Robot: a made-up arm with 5 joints.
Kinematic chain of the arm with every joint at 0, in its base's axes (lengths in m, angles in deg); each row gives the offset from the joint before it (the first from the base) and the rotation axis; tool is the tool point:
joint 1: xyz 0 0 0.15 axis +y
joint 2: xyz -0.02 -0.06 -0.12 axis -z
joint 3: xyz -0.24 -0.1 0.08 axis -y
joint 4: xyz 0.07 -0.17 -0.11 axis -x
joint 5: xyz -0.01 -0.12 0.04 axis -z
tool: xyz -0.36 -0.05 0
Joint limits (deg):
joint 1: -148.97..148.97
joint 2: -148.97..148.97
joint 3: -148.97..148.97
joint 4: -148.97..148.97
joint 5: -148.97..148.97
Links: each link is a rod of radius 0.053 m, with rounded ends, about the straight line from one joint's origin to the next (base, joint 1, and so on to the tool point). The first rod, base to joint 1, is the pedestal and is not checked.
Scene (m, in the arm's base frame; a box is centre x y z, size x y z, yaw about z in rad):
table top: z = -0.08
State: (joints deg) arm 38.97 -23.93 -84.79 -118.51 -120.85
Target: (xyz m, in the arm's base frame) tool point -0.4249 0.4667 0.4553
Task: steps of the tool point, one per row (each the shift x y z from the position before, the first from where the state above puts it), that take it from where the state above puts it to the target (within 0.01 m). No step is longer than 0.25 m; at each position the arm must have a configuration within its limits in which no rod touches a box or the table.
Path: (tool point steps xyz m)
1: -0.0399 0.1765 0.1267
2: 0.0130 0.1999 0.0905
3: 0.0639 0.2024 0.0454
4: 0.1072 0.1846 -0.0033
5: 0.1380 0.1483 -0.0497

